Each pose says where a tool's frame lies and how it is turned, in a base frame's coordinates. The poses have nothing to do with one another.
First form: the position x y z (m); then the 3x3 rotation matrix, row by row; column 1 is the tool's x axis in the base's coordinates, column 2 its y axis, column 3 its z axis. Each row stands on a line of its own.
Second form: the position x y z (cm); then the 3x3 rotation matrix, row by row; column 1 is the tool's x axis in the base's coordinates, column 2 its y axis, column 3 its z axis. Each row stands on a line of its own. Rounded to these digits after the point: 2 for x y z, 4 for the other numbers.
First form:
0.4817 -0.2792 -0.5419
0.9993 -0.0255 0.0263
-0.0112 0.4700 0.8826
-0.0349 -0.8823 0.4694
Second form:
48.17 -27.92 -54.19
0.9993 -0.0255 0.0263
-0.0112 0.4700 0.8826
-0.0349 -0.8823 0.4694

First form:
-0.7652 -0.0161 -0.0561
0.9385 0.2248 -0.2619
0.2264 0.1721 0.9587
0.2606 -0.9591 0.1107
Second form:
-76.52 -1.61 -5.61
0.9385 0.2248 -0.2619
0.2264 0.1721 0.9587
0.2606 -0.9591 0.1107

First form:
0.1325 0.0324 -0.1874
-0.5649 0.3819 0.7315
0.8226 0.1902 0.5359
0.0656 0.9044 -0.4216
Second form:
13.25 3.24 -18.74
-0.5649 0.3819 0.7315
0.8226 0.1902 0.5359
0.0656 0.9044 -0.4216

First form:
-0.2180 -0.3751 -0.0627
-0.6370 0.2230 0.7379
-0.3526 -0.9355 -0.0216
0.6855 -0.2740 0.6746
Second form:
-21.80 -37.51 -6.27
-0.6370 0.2230 0.7379
-0.3526 -0.9355 -0.0216
0.6855 -0.2740 0.6746

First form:
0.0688 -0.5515 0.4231
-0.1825 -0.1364 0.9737
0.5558 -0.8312 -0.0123
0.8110 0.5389 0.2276
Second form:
6.88 -55.15 42.31
-0.1825 -0.1364 0.9737
0.5558 -0.8312 -0.0123
0.8110 0.5389 0.2276

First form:
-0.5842 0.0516 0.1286
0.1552 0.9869 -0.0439
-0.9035 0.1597 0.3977
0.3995 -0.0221 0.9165
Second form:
-58.42 5.16 12.86
0.1552 0.9869 -0.0439
-0.9035 0.1597 0.3977
0.3995 -0.0221 0.9165

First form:
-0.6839 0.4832 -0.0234
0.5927 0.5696 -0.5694
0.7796 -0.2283 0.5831
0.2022 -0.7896 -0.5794
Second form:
-68.39 48.32 -2.34
0.5927 0.5696 -0.5694
0.7796 -0.2283 0.5831
0.2022 -0.7896 -0.5794

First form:
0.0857 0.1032 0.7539
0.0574 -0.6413 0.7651
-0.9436 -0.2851 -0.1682
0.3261 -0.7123 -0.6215
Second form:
8.57 10.32 75.39
0.0574 -0.6413 0.7651
-0.9436 -0.2851 -0.1682
0.3261 -0.7123 -0.6215

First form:
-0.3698 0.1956 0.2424
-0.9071 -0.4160 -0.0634
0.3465 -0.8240 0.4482
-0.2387 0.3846 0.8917
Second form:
-36.98 19.56 24.24
-0.9071 -0.4160 -0.0634
0.3465 -0.8240 0.4482
-0.2387 0.3846 0.8917

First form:
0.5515 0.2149 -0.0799
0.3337 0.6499 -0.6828
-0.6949 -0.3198 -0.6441
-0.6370 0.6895 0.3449
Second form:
55.15 21.49 -7.99
0.3337 0.6499 -0.6828
-0.6949 -0.3198 -0.6441
-0.6370 0.6895 0.3449

